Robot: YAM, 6 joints.
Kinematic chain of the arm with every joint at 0, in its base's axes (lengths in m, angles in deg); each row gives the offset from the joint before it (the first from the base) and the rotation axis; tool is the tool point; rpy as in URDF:
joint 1: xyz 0 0 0.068 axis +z
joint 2: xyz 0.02 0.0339 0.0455 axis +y
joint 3: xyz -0.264 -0.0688 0 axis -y
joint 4: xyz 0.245 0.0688 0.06 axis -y
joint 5: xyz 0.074 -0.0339 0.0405 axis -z
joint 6: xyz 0.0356 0 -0.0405 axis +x
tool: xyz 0 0 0 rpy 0 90 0
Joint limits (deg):
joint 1: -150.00..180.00
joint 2: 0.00..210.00
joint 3: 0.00..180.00
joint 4: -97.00..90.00
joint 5: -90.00..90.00
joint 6: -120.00..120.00
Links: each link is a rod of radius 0.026 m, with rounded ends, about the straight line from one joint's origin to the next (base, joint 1, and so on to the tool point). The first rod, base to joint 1, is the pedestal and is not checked.
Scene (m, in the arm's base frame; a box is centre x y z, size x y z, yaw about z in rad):
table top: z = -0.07
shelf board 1: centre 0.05 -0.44 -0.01 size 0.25 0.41 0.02 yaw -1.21
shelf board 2: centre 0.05 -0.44 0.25 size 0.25 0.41 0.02 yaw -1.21
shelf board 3: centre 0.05 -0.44 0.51 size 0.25 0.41 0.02 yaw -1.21
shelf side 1: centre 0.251 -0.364 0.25 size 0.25 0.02 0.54 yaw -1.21
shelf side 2: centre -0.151 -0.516 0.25 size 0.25 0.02 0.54 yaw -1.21
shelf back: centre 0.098 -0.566 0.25 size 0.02 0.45 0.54 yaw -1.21
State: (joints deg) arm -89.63 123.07 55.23 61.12 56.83 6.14
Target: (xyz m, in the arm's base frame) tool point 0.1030 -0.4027 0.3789
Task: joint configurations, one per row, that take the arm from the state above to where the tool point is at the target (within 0.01 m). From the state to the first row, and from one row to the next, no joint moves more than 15 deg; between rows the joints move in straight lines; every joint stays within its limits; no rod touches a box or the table.
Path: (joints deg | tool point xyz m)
1: -93.63 115.88 44.31 62.01 59.16 6.14 | -0.0533 -0.3579 0.1222
2: -97.62 108.69 33.38 62.90 61.50 6.14 | -0.0726 -0.3067 0.1222
3: -101.62 101.50 22.46 63.79 63.83 6.14 | -0.0846 -0.2528 0.1195
4: -92.34 87.04 27.31 67.74 63.48 6.14 | -0.0429 -0.2692 0.2083
5: -83.06 72.58 32.15 71.70 63.13 6.14 | -0.0021 -0.2454 0.2989
6: -73.79 58.12 37.00 75.66 62.78 6.14 | 0.0207 -0.1847 0.3789
7: -73.27 70.10 48.06 72.68 60.38 6.14 | 0.0388 -0.2367 0.3962
8: -72.75 82.08 59.13 69.69 57.98 6.14 | 0.0590 -0.2919 0.4023
9: -72.24 94.06 70.19 66.71 55.59 6.14 | 0.0806 -0.3480 0.3966
10: -71.72 106.04 81.26 63.72 53.19 6.14 | 0.1030 -0.4027 0.3789

